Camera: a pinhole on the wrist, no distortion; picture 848 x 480 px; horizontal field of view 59.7 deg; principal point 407.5 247.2 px. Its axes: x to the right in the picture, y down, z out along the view. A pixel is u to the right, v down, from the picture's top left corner.
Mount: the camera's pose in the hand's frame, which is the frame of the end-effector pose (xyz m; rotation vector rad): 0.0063 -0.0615 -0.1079 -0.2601 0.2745 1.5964
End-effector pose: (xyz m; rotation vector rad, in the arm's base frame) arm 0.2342 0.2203 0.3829 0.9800 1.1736 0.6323
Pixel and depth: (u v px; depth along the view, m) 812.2 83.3 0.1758
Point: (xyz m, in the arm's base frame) 0.2772 0.2886 0.4445
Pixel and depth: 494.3 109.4 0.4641
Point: 0.5677 0.2727 0.4943
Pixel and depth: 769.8 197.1 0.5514
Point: 0.5786 0.3271 0.7258
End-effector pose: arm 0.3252 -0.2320 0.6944 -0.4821 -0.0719 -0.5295
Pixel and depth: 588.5 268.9 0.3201
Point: 0.3890 -0.0626 0.7922
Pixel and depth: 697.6 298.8 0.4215
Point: 0.4301 0.0660 0.7985
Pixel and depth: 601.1 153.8 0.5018
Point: 0.5156 0.0598 0.8928
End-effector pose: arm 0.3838 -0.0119 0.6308 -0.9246 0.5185 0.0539
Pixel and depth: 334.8 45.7 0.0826
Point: 0.4090 -0.0633 0.6346
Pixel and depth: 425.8 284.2 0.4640
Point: 0.4742 0.3058 0.7210
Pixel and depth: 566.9 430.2 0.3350
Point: 0.3593 0.2151 0.6712
